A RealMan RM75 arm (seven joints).
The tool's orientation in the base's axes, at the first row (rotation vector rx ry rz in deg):
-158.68 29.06 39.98
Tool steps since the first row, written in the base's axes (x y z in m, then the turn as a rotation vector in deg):
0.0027 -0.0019 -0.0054 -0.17 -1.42 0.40
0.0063 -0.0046 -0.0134 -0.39 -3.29 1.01
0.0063 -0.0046 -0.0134 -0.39 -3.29 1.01
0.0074 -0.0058 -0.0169 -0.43 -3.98 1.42
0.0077 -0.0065 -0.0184 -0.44 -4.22 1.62
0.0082 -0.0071 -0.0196 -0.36 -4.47 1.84
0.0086 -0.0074 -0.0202 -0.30 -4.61 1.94
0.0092 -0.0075 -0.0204 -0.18 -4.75 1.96
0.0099 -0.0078 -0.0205 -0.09 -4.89 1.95
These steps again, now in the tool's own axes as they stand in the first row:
0.0054 0.0015 0.0029 0.05 1.30 -0.71
0.0131 0.0037 0.0075 0.07 3.00 -1.73
0.0131 0.0037 0.0075 0.07 3.00 -1.73
0.0160 0.0049 0.0096 0.02 3.59 -2.28
0.0172 0.0056 0.0106 -0.02 3.78 -2.52
0.0184 0.0061 0.0112 0.01 3.94 -2.82
0.0191 0.0063 0.0115 0.05 4.03 -2.97
0.0197 0.0062 0.0114 0.17 4.11 -3.08
0.0204 0.0062 0.0111 0.29 4.21 -3.15

